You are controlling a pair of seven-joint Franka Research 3 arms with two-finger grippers.
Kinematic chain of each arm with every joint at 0, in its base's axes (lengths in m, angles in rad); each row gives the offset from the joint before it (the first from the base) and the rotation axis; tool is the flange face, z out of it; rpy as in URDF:
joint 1: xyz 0 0 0.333 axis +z
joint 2: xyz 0 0 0 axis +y
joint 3: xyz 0 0 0.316 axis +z
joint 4: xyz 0.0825 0 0 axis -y
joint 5: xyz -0.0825 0 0.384 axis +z
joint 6: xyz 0 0 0 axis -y
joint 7: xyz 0.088 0 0 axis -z
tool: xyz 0 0 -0.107 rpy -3.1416 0 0
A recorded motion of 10 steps. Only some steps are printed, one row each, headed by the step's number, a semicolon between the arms.
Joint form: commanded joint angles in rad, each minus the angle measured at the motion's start. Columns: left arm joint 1, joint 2, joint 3, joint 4, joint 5, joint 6, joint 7; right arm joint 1, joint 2, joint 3, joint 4, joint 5, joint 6, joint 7.
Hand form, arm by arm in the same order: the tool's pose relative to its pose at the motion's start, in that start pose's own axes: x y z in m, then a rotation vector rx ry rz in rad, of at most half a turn. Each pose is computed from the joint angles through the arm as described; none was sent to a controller.
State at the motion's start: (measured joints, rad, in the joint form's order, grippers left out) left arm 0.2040 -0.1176 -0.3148 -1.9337 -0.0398 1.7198 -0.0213; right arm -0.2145 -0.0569 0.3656 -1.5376 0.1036 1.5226 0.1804
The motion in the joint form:
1: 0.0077 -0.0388 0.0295 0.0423 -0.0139 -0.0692 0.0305; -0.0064 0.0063 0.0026 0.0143 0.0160 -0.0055 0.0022
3: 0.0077 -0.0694 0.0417 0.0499 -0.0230 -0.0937 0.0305; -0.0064 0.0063 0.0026 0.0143 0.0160 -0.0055 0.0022
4: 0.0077 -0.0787 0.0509 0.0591 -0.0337 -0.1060 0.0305; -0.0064 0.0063 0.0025 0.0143 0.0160 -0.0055 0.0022
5: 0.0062 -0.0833 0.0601 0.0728 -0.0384 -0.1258 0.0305; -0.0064 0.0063 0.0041 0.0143 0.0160 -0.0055 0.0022
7: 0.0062 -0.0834 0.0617 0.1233 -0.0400 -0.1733 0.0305; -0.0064 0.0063 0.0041 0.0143 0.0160 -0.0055 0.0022
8: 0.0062 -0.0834 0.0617 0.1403 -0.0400 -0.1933 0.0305; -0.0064 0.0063 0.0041 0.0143 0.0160 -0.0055 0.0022
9: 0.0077 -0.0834 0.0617 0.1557 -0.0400 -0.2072 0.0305; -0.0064 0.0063 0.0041 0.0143 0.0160 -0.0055 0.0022
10: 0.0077 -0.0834 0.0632 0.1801 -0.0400 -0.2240 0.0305; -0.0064 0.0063 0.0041 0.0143 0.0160 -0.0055 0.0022
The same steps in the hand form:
1: -0.0138 -0.0152 -0.0327 -0.0105 0.0115 -0.0064; 0.0015 0.0003 -0.0032 0.0182 -0.0001 0.0042
3: -0.0245 -0.0184 -0.0483 -0.0145 0.0248 -0.0187; 0.0015 0.0003 -0.0032 0.0182 -0.0001 0.0042
4: -0.0281 -0.0213 -0.0560 -0.0252 0.0314 -0.0275; 0.0015 0.0003 -0.0032 0.0182 -0.0001 0.0043
5: -0.0313 -0.0242 -0.0630 -0.0312 0.0304 -0.0338; 0.0013 -0.0005 -0.0031 0.0181 -0.0003 0.0027
7: -0.0358 -0.0234 -0.0826 -0.0331 0.0336 -0.0314; 0.0013 -0.0005 -0.0031 0.0181 -0.0003 0.0027
8: -0.0379 -0.0229 -0.0887 -0.0331 0.0305 -0.0300; 0.0013 -0.0005 -0.0031 0.0181 -0.0003 0.0027
9: -0.0395 -0.0232 -0.0946 -0.0331 0.0320 -0.0303; 0.0013 -0.0005 -0.0031 0.0181 -0.0003 0.0027
10: -0.0417 -0.0234 -0.1045 -0.0332 0.0397 -0.0299; 0.0013 -0.0005 -0.0031 0.0181 -0.0003 0.0027

